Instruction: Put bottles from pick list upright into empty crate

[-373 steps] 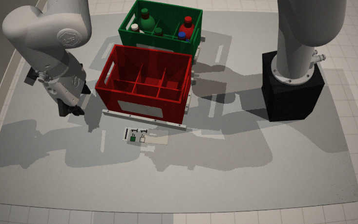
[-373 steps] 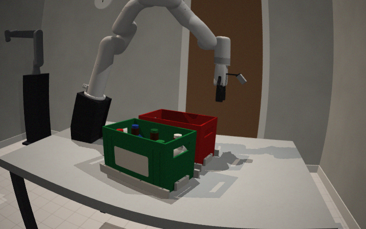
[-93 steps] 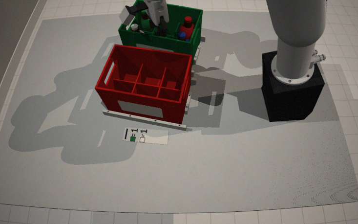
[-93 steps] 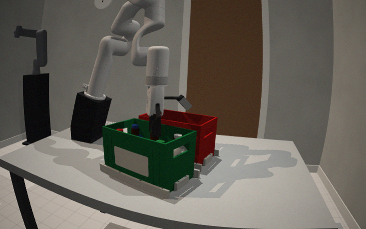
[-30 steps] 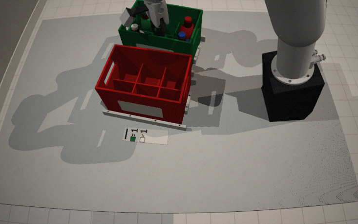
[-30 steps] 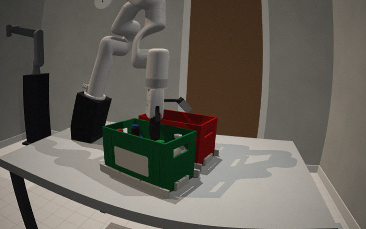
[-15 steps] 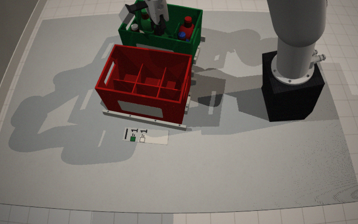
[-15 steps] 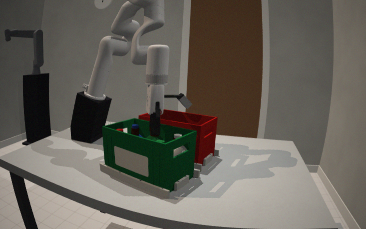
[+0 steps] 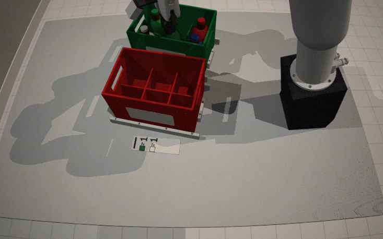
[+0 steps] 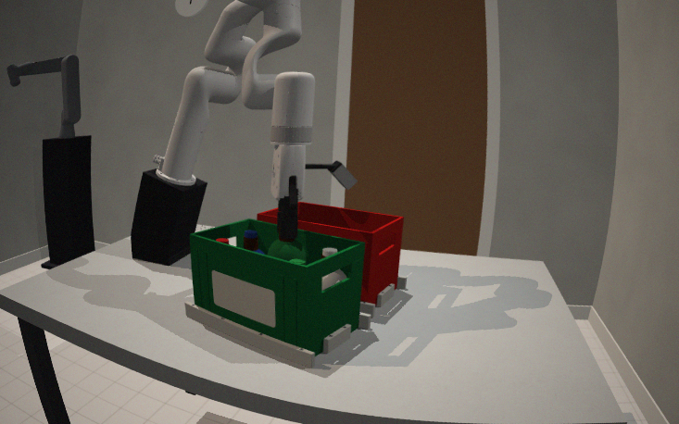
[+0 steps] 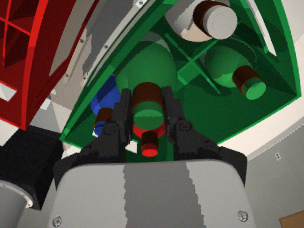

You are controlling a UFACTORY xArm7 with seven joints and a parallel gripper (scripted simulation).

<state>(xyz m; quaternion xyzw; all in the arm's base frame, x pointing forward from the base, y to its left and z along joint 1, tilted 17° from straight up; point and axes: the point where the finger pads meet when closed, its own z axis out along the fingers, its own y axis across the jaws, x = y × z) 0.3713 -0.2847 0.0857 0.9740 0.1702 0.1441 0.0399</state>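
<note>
Right now the green crate is 2 cm behind my hand, 4 cm to the right of it and 11 cm below it. Round my hand: white-capped bottle (8 cm ahead, 4 cm to the right, 11 cm below); then blue bottle (8 cm behind, 4 cm to the left, 11 cm below); then red bottle (12 cm behind, 4 cm to the right, 11 cm below).
</note>
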